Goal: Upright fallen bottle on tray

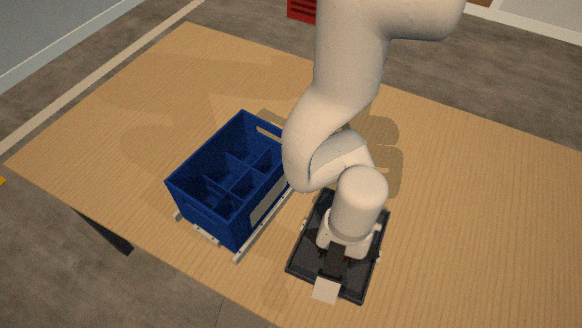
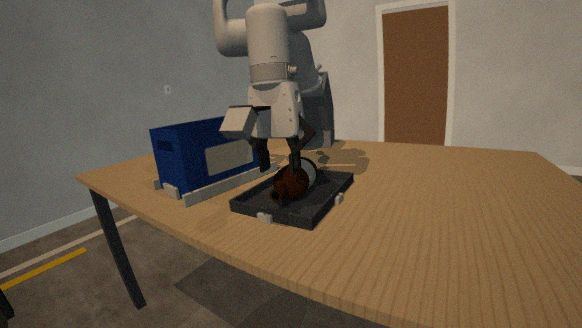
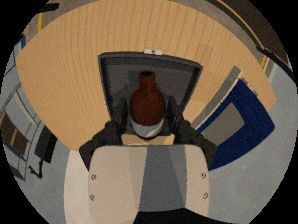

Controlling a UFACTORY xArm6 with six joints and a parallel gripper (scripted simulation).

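The brown bottle lies 4 cm behind my hand, 2 cm to the right of it and 6 cm below it. Also, from my hand: tray (7 cm behind, 3 cm to the right, 9 cm below); blue crate (1 cm ahead, 30 cm to the right, 2 cm below).
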